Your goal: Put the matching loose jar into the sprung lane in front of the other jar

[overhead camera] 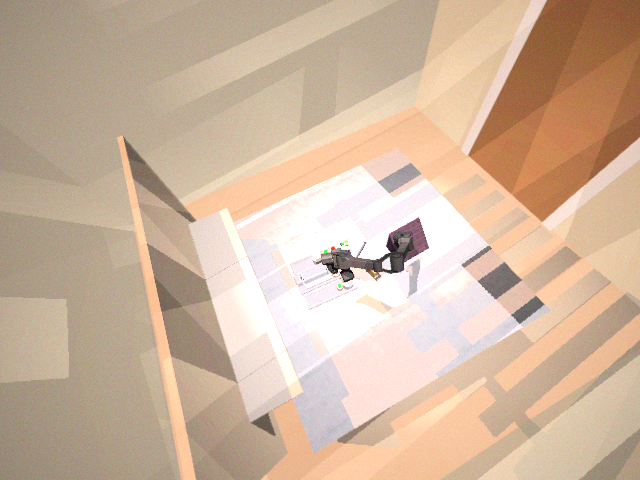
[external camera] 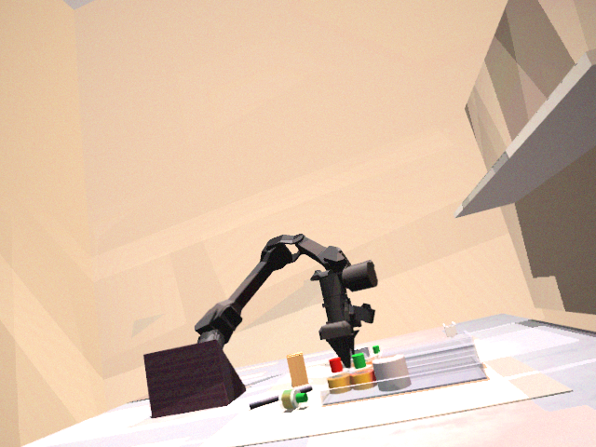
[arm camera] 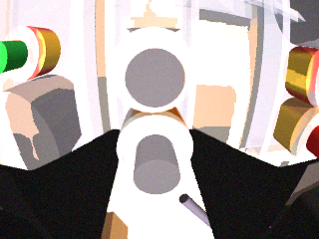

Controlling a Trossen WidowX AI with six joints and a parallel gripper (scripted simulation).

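Right now my gripper tip is 15 cm past the tan block and 6 cm to the right of it. Also, from my gripper tip: grey shelf: 50 cm ahead, 6 cm to the left, 34 cm above; then dark rod: 14 cm behind, 8 cm to the right, 3 cm below; then lane rack: 14 cm ahead, 2 cm to the right, 1 cm below.
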